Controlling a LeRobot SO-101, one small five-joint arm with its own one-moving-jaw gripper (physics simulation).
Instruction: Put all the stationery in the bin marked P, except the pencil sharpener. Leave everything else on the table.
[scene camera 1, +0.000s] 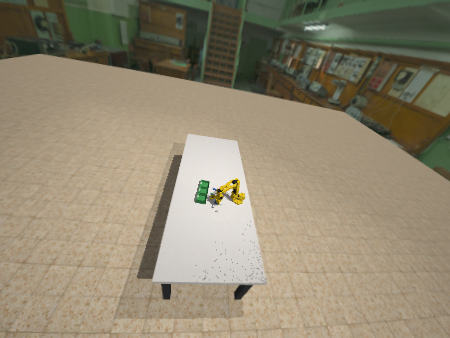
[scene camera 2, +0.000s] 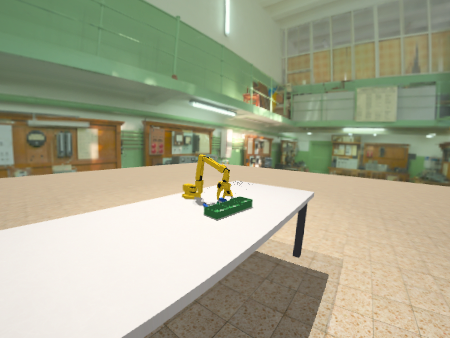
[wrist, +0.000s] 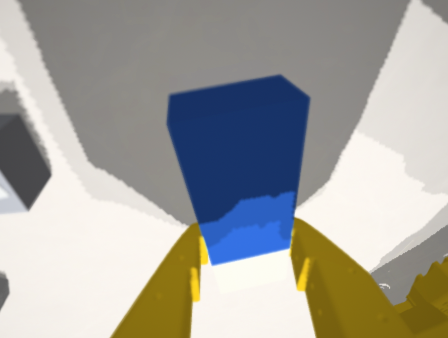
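Pixels of known places: hand, its tool point: (scene camera 1: 218, 204) (scene camera 2: 222, 198) (wrist: 207, 237); arm's base, origin of its link: (scene camera 1: 235, 199) (scene camera 2: 194, 197) (wrist: 394, 288).
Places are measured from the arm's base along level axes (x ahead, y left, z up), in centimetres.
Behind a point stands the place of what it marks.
A blue eraser with a white end (wrist: 240, 160) @[x 17.9, y 5.5, z 1.3 cm] (scene camera 2: 222, 200) @[x 17.8, y 4.2, z 0.8 cm] stands out from between the jaws in the wrist view. My gripper (wrist: 247, 225) @[x 15.1, y 7.5, z 0.5 cm] (scene camera 2: 225, 196) @[x 15.1, y 7.5, z 0.5 cm] (scene camera 1: 218, 201) points down beside the green bins, its two jaws pressed on the eraser's sides. Whether the eraser touches the table is unclear. Part of a dark grey block with a pale face, likely the pencil sharpener (wrist: 25, 160) @[x 19.5, y 9.1, z 0.5 cm], shows at the wrist view's left edge. Another blue thing (scene camera 1: 214, 189) @[x 18.8, y -9.0, z 0.9 cm] (scene camera 2: 205, 204) @[x 17.5, y -9.1, z 1.5 cm] lies between the arm and the bins; its kind is too small to tell. The bin letters cannot be read.
A green row of three bins (scene camera 1: 200, 202) @[x 30.6, y 8.1, z 1.6 cm] (scene camera 2: 230, 209) @[x 32.5, y -9.0, z 2.3 cm] stands across from the arm's base (scene camera 1: 238, 199) @[x -2.3, y 1.3, z 2.0 cm] (scene camera 2: 189, 191) @[x -2.6, y -1.3, z 3.3 cm] on the white table (scene camera 1: 200, 250) @[x 28.2, y 46.9, z 0.0 cm] (scene camera 2: 125, 260) @[x 33.4, y -57.7, z 0.0 cm]. Small dark things (scene camera 1: 216, 211) @[x 17.2, y 15.0, z 0.5 cm] lie near the gripper. A dark edge (wrist: 3, 290) @[x 16.5, y 13.9, z 0.3 cm] shows at the wrist view's lower left.
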